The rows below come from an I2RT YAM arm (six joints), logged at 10 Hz.
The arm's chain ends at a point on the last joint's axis. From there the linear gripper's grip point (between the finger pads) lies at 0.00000 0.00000 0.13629 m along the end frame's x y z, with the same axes.
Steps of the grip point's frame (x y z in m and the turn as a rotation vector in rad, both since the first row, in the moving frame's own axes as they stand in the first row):
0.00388, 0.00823, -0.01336, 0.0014, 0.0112, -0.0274
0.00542, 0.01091, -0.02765, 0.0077, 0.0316, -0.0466
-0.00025, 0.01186, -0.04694, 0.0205, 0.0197, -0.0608
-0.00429, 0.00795, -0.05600, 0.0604, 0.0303, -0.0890
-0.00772, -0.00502, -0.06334, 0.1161, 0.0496, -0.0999
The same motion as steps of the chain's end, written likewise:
0.00236, 0.00844, -0.01335, 0.0014, 0.0112, -0.0274
0.00114, 0.01206, -0.02758, 0.0077, 0.0316, -0.0466
-0.00285, 0.01473, -0.04688, 0.0205, 0.0197, -0.0608
-0.00805, 0.01635, -0.05569, 0.0604, 0.0303, -0.0890
-0.01366, 0.01107, -0.06226, 0.1161, 0.0496, -0.0999

